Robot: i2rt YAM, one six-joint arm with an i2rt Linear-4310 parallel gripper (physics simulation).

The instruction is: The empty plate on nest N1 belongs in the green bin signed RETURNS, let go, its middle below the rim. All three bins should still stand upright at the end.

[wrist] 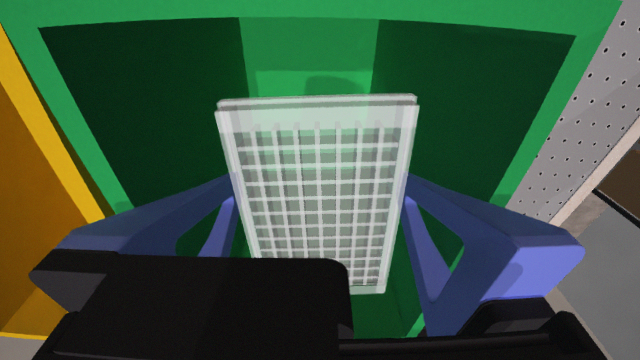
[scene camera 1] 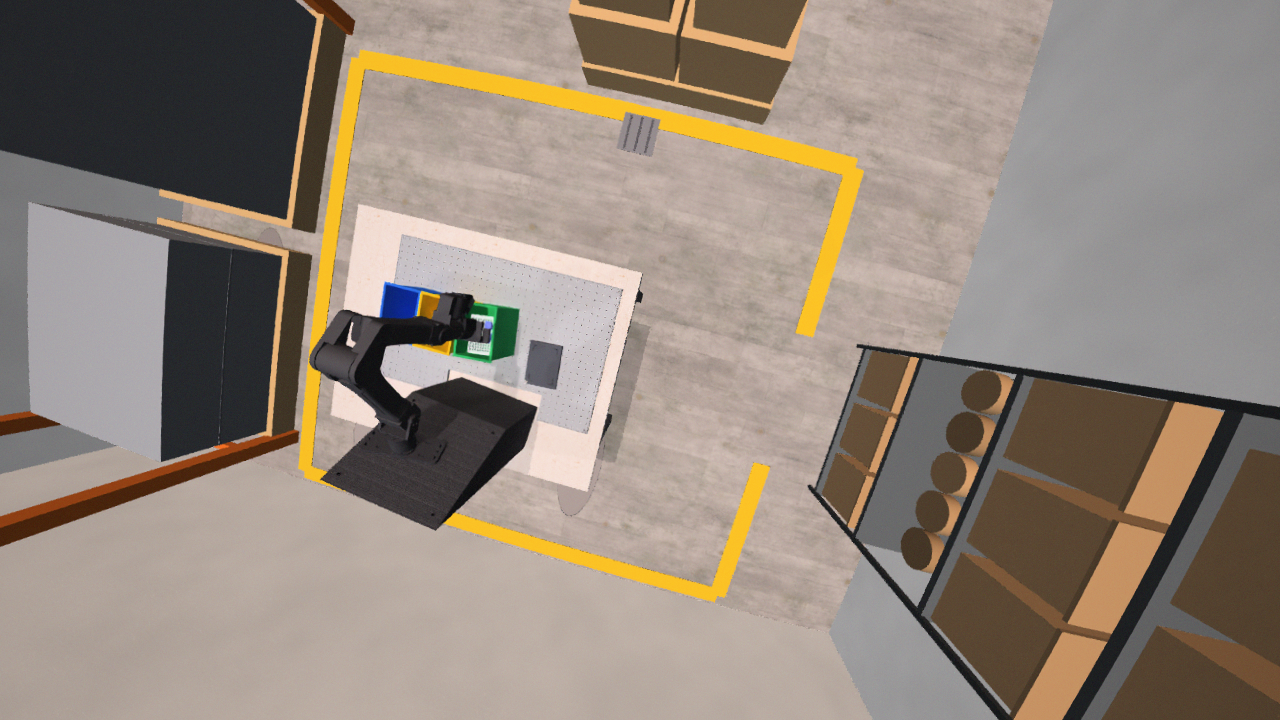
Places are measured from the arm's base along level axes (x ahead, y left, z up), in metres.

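Pixels of known places: gripper, fingertip midpoint: point(wrist: 319, 180) point(scene camera 1: 483, 329); arm's base, link origin: point(scene camera 1: 404, 446).
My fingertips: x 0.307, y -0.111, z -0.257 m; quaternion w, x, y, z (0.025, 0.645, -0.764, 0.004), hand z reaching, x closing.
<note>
For each thing: its top centre in the pictures, then the offset to it from my fingertips. "spot": a spot on its surface instead. Level surfaces: height alone.
- clear gridded plate, top centre: point(wrist: 322, 238) point(scene camera 1: 479, 335) 0.003 m left, 0.018 m back, 0.024 m up
- green bin, top centre: point(wrist: 316, 266) point(scene camera 1: 474, 331) 0.004 m left, 0.005 m back, 0.048 m up
- yellow bin, top centre: point(scene camera 1: 434, 323) 0.138 m left, 0.023 m ahead, 0.048 m up
- blue bin, top centre: point(scene camera 1: 398, 313) 0.264 m left, 0.057 m ahead, 0.048 m up
- dark grey rectangular pad, surface spot: point(scene camera 1: 543, 363) spot: 0.154 m right, 0.130 m back, 0.120 m down
- perforated board, surface height: 0.132 m down
The clear gridded plate point(scene camera 1: 478, 341) point(wrist: 320, 170) is held by its two long sides between the blue fingers of my gripper point(wrist: 319, 180), which is shut on it. In the wrist view the plate lies over the opening of the green bin point(scene camera 1: 506, 333) point(wrist: 310, 8), with dark inner walls showing on both sides. How the plate's height compares with the rim I cannot tell. The bin stands upright; its sign does not show. The yellow bin point(scene camera 1: 429, 304) point(wrist: 40, 125) and the blue bin point(scene camera 1: 400, 302) stand upright to its left, partly hidden by the arm in the scene view.
A dark grey rectangular pad point(scene camera 1: 543, 363) lies right of the green bin on the perforated board point(scene camera 1: 581, 313) point(wrist: 565, 145). The black arm point(scene camera 1: 384, 344) reaches over from its dark base block point(scene camera 1: 447, 447) at the front of the table. The yellow bin's rim adjoins the green bin's left side.
</note>
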